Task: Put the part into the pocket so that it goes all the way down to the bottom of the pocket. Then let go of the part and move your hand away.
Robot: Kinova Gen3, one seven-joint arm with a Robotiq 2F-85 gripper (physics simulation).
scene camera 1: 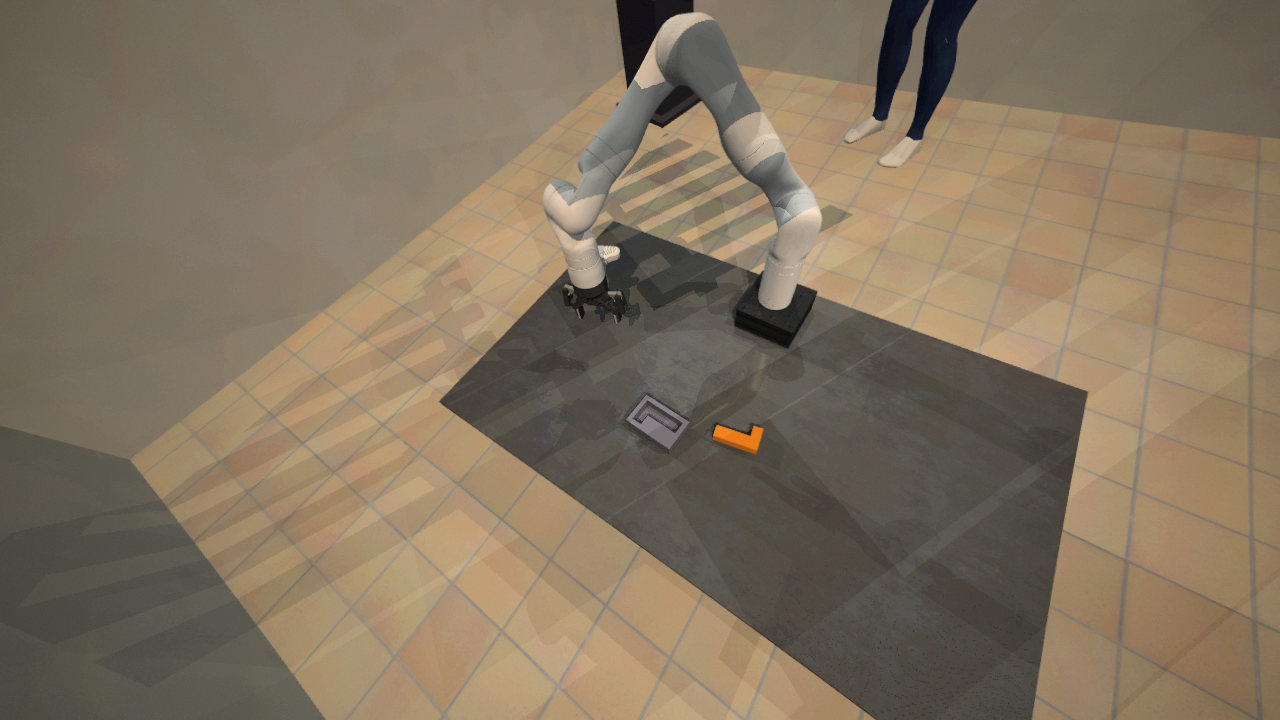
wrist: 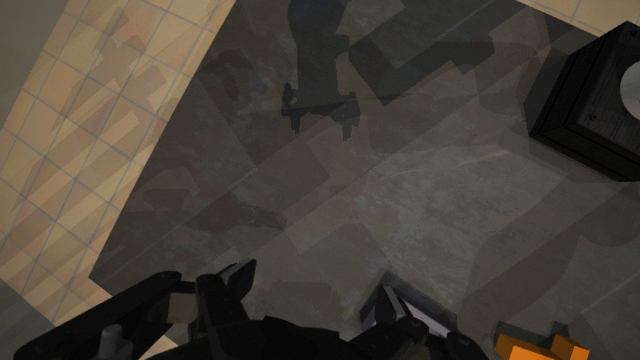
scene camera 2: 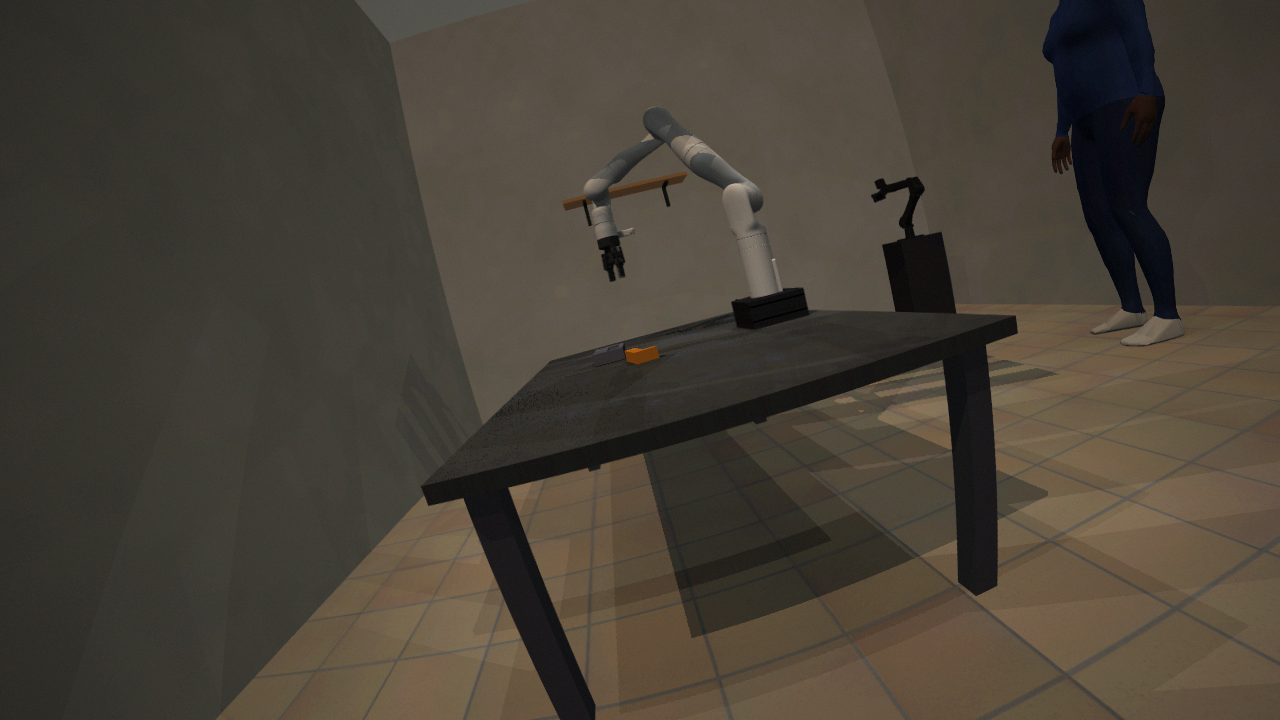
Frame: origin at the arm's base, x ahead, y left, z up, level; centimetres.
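Seen in the pictures: gripper, fingertip midpoint: (scene camera 1: 599,318) (wrist: 313,285) (scene camera 2: 617,279); arm's base, link origin: (scene camera 1: 774,297) (scene camera 2: 766,294).
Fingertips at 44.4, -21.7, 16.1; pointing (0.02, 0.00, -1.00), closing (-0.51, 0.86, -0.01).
Pixels of each thing's middle, then the offset from my fingertips to it, as dx, dy, dz. Level surfaces: height alone.
- orange L-shaped block, body centre: (scene camera 2: 641,354) (wrist: 540,350) (scene camera 1: 737,434) -6.9, +38.5, -22.5
- grey-purple block, body centre: (wrist: 412,334) (scene camera 1: 657,423) (scene camera 2: 610,354) +4.6, +21.6, -22.2
- dark table, surface height: dz -24.0
The part is an orange L-shaped block (scene camera 1: 735,438) (scene camera 2: 641,355) (wrist: 527,354), lying flat on the table, partly cut off by the lower edge of the wrist view. The pocket is an L-shaped recess in a grey-purple block (scene camera 1: 666,433) (scene camera 2: 609,355) (wrist: 427,320) beside the part, on its left in scene camera 1. The recess looks empty there; in the wrist view a finger hides much of the block. My gripper (scene camera 1: 598,317) (scene camera 2: 617,276) (wrist: 313,285) is open and empty, points down and hangs high above the table, away from both.
The dark table (scene camera 1: 850,537) (scene camera 2: 760,376) (wrist: 425,200) carries the arm's black base (scene camera 1: 774,320) (scene camera 2: 769,308) (wrist: 565,115). A dark pedestal (scene camera 2: 921,273) with a small arm, a wall shelf (scene camera 2: 648,187) and a standing person (scene camera 1: 939,62) (scene camera 2: 1109,161) are beyond the table.
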